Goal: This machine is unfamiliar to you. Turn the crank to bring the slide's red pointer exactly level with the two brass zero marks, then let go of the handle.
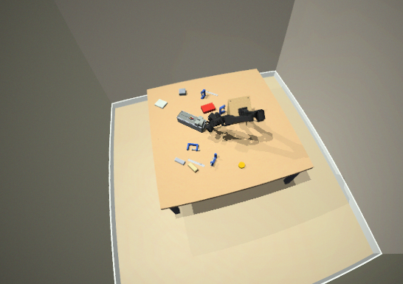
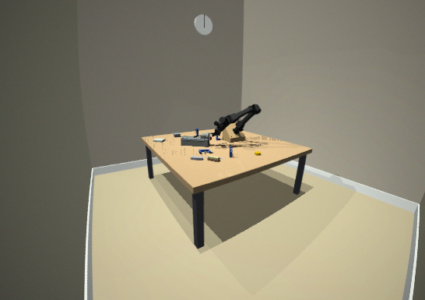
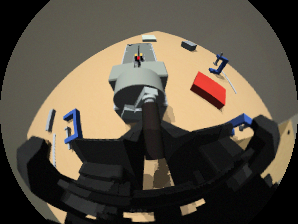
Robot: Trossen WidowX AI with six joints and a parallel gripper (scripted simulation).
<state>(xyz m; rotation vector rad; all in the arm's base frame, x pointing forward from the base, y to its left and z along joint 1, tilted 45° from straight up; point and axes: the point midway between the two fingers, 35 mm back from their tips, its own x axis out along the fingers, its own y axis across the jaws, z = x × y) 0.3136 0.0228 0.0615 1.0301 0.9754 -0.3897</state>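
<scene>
Now: the dark crank handle 30 mm above my gripper tip, 10 mm to the left of it and 10 mm behind it. The rest, counted from my gripper tip: red pointer: 120 mm ahead, 100 mm to the right, 10 mm below; then tan block: 330 mm to the left, 210 mm ahead, 80 mm below; then yellow disc: 420 mm to the left, 170 mm behind, 80 mm below.
</scene>
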